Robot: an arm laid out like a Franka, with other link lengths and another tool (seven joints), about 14 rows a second.
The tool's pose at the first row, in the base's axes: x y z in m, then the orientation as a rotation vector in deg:
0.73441 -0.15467 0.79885 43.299 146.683 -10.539
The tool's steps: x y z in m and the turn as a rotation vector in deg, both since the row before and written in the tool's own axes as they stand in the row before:
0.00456 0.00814 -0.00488 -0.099 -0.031 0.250
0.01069 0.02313 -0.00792 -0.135 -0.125 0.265
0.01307 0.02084 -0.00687 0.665 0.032 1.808
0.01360 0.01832 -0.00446 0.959 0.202 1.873
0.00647 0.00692 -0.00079 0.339 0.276 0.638
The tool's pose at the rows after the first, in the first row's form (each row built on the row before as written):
0.73352 -0.14441 0.80106 43.570 146.539 -10.341
0.73510 -0.11786 0.80321 43.820 146.296 -10.124
0.73416 -0.09234 0.80336 46.359 145.604 -10.386
0.73318 -0.06921 0.80120 49.134 145.031 -10.941
0.73253 -0.05998 0.79900 50.146 145.019 -11.066

